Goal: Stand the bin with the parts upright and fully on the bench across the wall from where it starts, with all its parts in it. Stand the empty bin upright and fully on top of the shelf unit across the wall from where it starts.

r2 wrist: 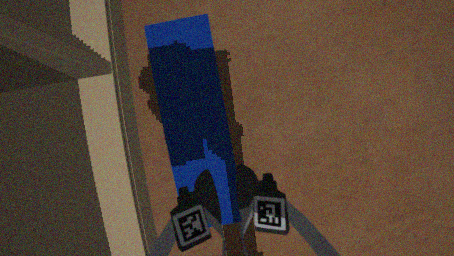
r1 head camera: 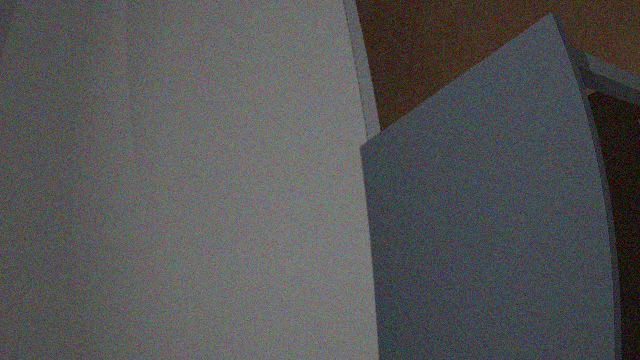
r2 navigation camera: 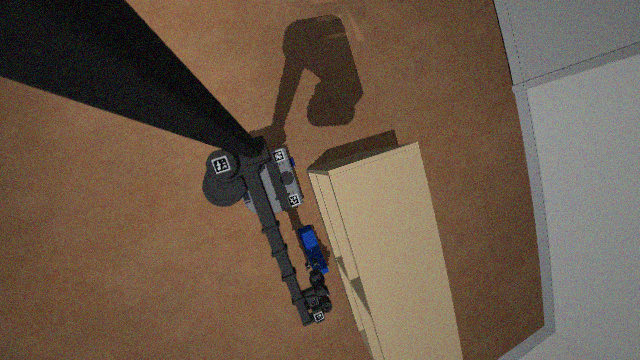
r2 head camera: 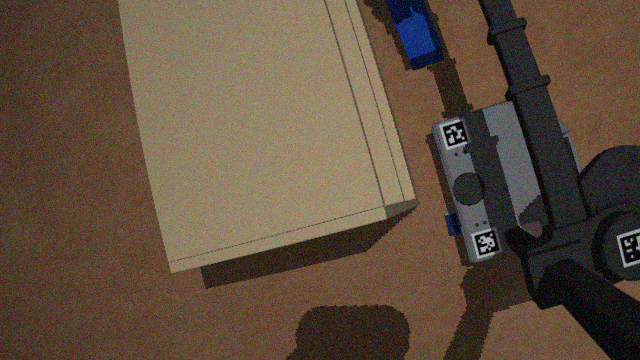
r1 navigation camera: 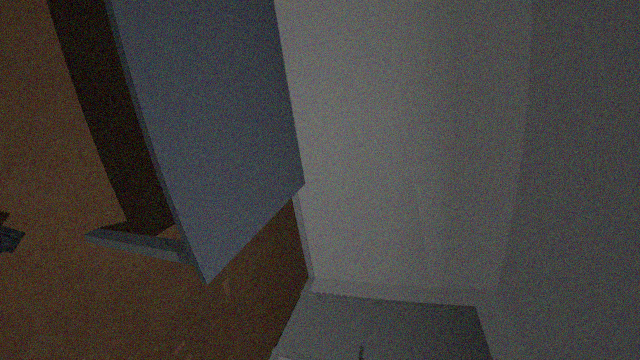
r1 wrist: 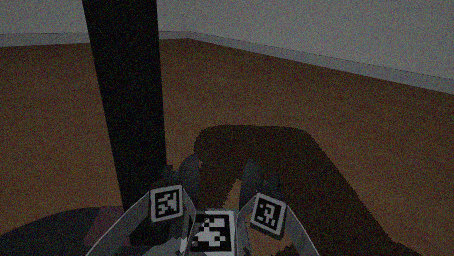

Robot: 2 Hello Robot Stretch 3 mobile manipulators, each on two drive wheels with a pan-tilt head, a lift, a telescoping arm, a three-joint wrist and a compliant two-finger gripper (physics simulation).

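A blue bin (r2 head camera: pixel 419 42) (r2 navigation camera: pixel 310 240) (r2 wrist: pixel 190 100) lies on the floor beside the shelf unit (r2 head camera: pixel 240 125) (r2 navigation camera: pixel 395 225) (r2 wrist: pixel 97 130), with a closed blue face up; its inside and any parts in it are hidden. The r2 gripper (r2 wrist: pixel 226 187) is over the near end of the bin in the r2 wrist view, its fingers a narrow gap apart; blue shows between them and no grip on the bin is visible. The r1 gripper (r1 wrist: pixel 220 175) is partly open and empty. A blue-grey bench top (r1 head camera: pixel 480 190) (r1 navigation camera: pixel 210 125) stands near the wall. A second bin does not show.
A small blue piece (r2 head camera: pixel 451 224) (r2 navigation camera: pixel 292 162) lies on the floor against the r2 base (r2 head camera: pixel 462 165) (r2 navigation camera: pixel 285 187). The r2 arm (r2 head camera: pixel 535 110) (r2 navigation camera: pixel 277 245) runs alongside the shelf unit. A wall (r1 head camera: pixel 200 175) (r1 navigation camera: pixel 390 150) borders the bench. The r1 mast (r1 wrist: pixel 127 100) rises beside its gripper.
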